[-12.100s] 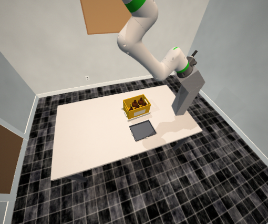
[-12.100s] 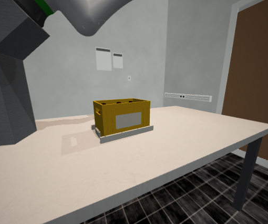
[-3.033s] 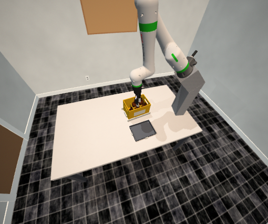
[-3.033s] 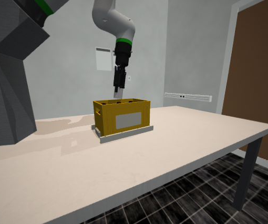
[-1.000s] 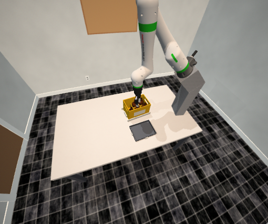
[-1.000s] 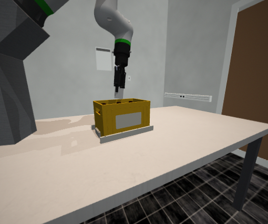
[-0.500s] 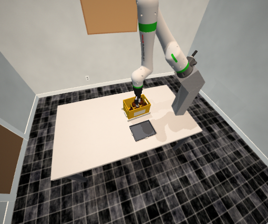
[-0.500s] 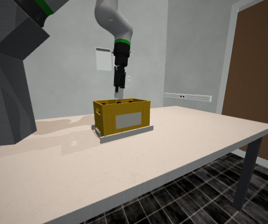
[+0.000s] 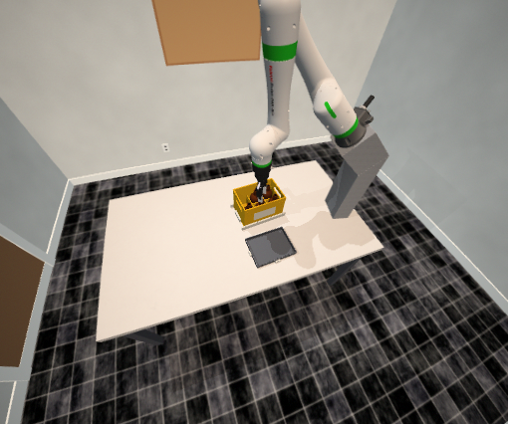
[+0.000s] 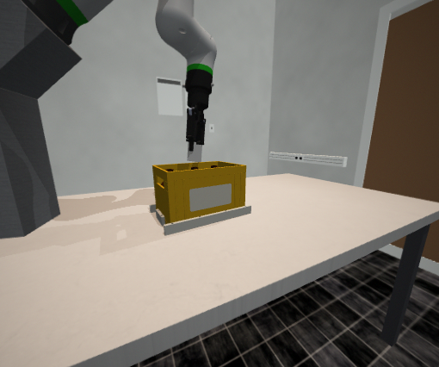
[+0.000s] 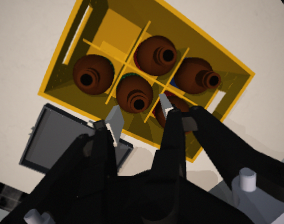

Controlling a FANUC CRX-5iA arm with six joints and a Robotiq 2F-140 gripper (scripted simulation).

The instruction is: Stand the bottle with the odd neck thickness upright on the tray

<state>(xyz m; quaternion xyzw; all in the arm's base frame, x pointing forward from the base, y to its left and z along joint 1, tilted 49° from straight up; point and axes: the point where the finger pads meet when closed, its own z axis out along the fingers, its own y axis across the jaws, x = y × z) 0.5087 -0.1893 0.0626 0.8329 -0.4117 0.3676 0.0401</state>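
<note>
The brown bottle lies 130 mm below my hand. Also, from my hand: crate: 130 mm below, 40 mm to the right, 20 mm behind; dark grey tray: 210 mm to the left, 200 mm below, 100 mm ahead.
</note>
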